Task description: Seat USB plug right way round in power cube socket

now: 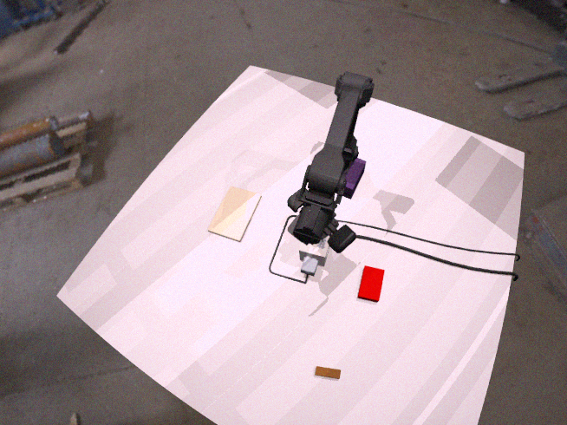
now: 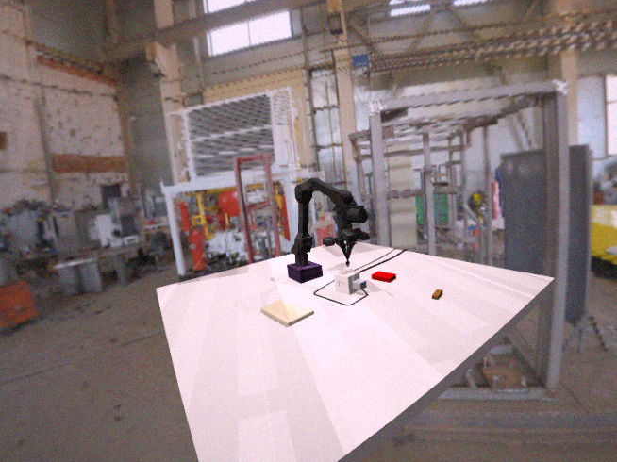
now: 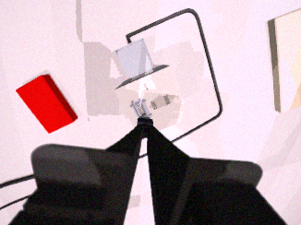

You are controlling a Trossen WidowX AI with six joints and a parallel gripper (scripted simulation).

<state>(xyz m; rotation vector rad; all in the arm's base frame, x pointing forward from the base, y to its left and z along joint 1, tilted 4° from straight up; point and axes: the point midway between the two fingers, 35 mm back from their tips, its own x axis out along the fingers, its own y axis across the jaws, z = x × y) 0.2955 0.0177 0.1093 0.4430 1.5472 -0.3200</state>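
The USB plug is 10 mm below my gripper tip. The rest, counted from my gripper tip: beige plate (300 mm to the right, 130 mm below, 40 mm behind); then small brown block (320 mm ahead, 140 mm to the left, 130 mm below); then red block (170 mm to the left, 120 mm below, 40 mm ahead).
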